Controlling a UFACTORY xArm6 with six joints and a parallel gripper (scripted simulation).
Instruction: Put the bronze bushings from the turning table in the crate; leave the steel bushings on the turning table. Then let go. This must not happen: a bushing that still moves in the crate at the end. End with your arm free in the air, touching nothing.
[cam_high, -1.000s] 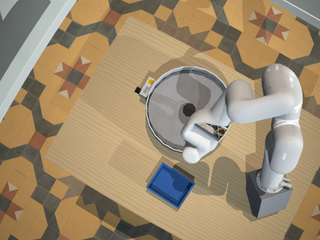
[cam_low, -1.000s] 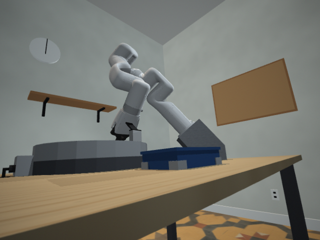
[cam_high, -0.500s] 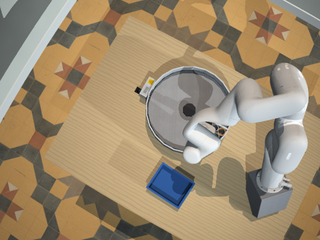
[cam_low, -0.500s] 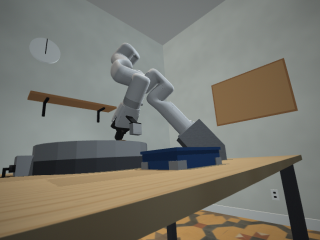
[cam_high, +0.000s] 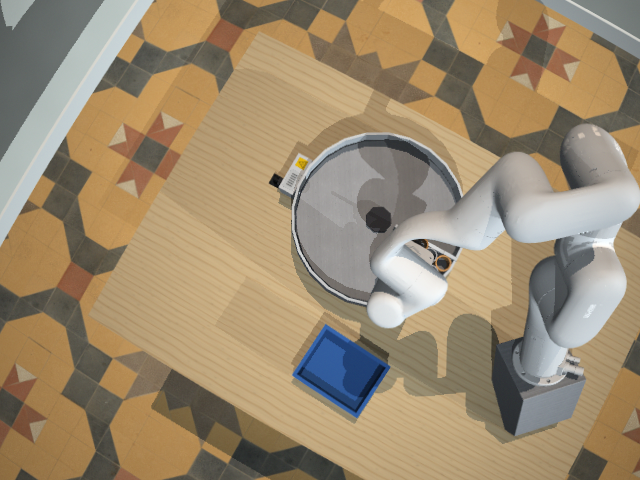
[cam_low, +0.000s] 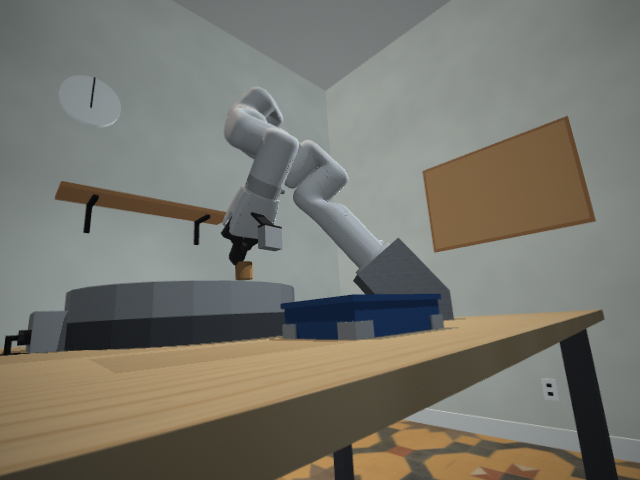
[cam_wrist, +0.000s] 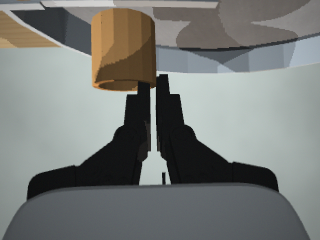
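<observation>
Now: the blue crate 33 cm to the left of my hand, 15 cm below it and 6 cm ahead of it. Round my hand: turning table (13 cm below, 10 cm ahead, 5 cm to the right).
</observation>
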